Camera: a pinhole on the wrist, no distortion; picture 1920 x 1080 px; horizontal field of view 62.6 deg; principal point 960.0 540.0 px. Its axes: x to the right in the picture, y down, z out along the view. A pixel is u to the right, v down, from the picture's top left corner.
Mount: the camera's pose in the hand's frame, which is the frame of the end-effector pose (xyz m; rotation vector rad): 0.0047 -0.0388 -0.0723 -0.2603 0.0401 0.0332
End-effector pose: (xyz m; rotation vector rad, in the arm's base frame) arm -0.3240 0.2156 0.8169 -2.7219 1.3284 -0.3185
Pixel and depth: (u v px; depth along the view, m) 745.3 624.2 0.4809
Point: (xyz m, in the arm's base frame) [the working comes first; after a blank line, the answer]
In the camera's frame: -0.0654 0.0256 0.4809

-0.3451 0.1821 0.4133
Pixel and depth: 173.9 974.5 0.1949
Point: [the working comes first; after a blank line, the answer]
In the camera's frame: -0.0970 0.0536 0.1949

-0.3985 0.2466 0.6900
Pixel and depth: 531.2 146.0 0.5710
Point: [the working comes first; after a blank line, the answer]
In the camera's frame: -0.1551 -0.1425 0.5710

-0.2536 0.3316 0.2962
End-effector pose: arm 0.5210 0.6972 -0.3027 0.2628 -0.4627 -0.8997
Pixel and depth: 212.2 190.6 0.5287
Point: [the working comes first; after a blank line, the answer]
In the camera's frame: -0.2504 -0.1170 0.5287

0.1519 0.8484 0.0444
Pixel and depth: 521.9 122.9 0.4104
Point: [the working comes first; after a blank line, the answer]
In the camera's frame: -0.1139 -0.1084 0.4104

0.2696 0.7352 -0.0335
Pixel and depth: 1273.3 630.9 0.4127
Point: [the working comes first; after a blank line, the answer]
In the camera's frame: 0.0819 0.0238 0.4127

0.4831 0.6640 0.0383
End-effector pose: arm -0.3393 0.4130 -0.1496 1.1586 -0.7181 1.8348
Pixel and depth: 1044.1 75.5 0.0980
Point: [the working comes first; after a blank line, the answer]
In the camera's frame: 0.0052 -0.0288 0.0980

-0.2939 0.4146 -0.1229
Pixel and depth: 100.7 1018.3 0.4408
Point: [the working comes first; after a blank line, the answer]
In the camera's frame: -0.2399 0.1335 0.4408

-0.3154 -0.0247 -0.2253
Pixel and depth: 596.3 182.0 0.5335
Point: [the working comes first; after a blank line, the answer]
In the camera's frame: -0.1229 -0.1210 0.5335

-0.0898 0.0076 -0.0379
